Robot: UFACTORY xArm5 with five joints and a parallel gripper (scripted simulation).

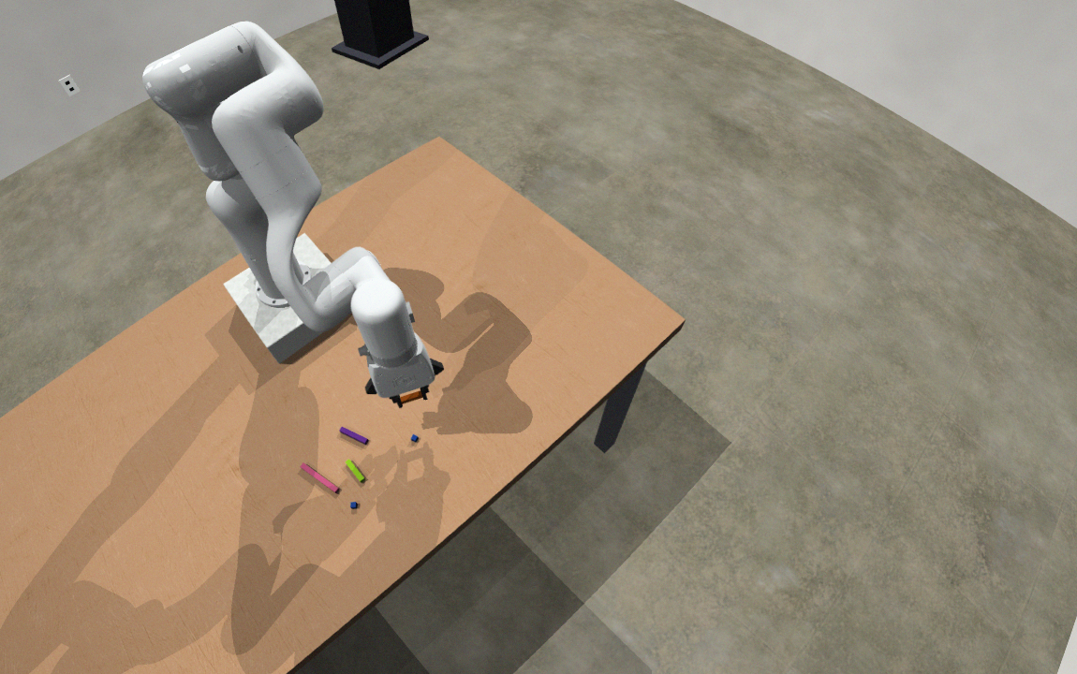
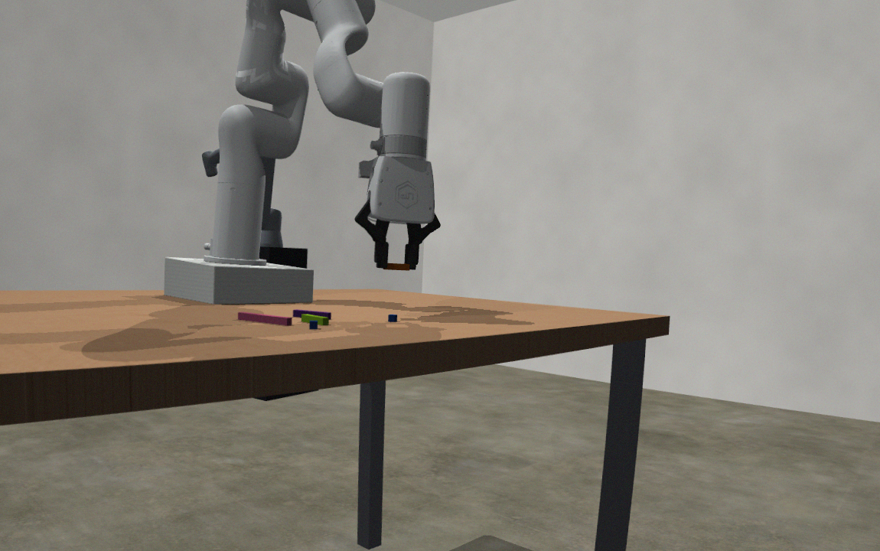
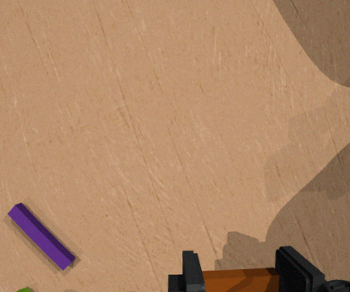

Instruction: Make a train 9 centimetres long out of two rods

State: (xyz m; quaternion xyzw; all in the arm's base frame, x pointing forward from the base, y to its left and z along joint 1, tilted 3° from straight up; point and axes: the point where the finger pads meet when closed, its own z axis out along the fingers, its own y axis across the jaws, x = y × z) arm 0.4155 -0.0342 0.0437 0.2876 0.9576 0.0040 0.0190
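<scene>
My gripper is now 11 cm to the left of the purple rod, 9 cm above it and 7 cm past it. The rest, counted from my hand: pink rod (21 cm to the right, 9 cm below, 6 cm behind); then orange rod (2 cm below); then lime rod (16 cm to the right, 9 cm below, 2 cm behind).
</scene>
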